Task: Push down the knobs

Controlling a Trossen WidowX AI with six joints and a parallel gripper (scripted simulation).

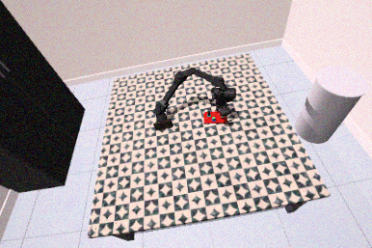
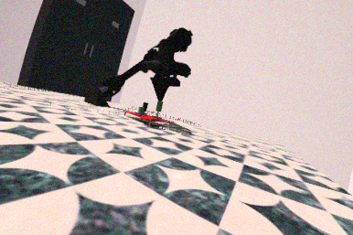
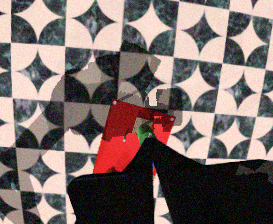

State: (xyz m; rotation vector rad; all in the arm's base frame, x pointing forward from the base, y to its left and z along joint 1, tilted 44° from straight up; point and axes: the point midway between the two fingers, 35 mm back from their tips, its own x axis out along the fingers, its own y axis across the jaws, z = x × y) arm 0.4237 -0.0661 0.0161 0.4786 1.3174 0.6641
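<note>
Right now the green knob is 10 mm below my gripper tip. Also, from my gripper tip: dark knob: 90 mm behind, 30 mm to the left, 30 mm below.
</note>
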